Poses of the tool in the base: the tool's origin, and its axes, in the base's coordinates. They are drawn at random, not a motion.
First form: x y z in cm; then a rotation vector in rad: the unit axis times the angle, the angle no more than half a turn.
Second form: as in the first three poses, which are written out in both.
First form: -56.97, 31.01, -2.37, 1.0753, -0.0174, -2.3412
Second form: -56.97, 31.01, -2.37, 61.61, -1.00, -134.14
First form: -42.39, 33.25, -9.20, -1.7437, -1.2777, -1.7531
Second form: -42.39, 33.25, -9.20, -99.91, -73.21, -100.45
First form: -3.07, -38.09, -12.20, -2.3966, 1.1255, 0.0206
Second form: -3.07, -38.09, -12.20, -137.32, 64.49, 1.18
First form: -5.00, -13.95, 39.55, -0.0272, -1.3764, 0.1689
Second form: -5.00, -13.95, 39.55, -1.56, -78.86, 9.68
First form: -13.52, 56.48, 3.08, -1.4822, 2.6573, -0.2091
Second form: -13.52, 56.48, 3.08, -84.92, 152.25, -11.98
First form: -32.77, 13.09, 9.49, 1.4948, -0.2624, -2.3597
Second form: -32.77, 13.09, 9.49, 85.65, -15.03, -135.20
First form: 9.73, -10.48, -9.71, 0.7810, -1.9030, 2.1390
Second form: 9.73, -10.48, -9.71, 44.75, -109.03, 122.56
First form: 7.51, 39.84, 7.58, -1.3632, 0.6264, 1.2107
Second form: 7.51, 39.84, 7.58, -78.11, 35.89, 69.37
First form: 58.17, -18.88, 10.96, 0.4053, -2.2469, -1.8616
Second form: 58.17, -18.88, 10.96, 23.22, -128.74, -106.66
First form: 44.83, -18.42, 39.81, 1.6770, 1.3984, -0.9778
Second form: 44.83, -18.42, 39.81, 96.09, 80.12, -56.02
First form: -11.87, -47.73, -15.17, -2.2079, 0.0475, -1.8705
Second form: -11.87, -47.73, -15.17, -126.50, 2.72, -107.17
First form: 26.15, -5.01, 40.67, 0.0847, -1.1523, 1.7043
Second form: 26.15, -5.01, 40.67, 4.85, -66.02, 97.65
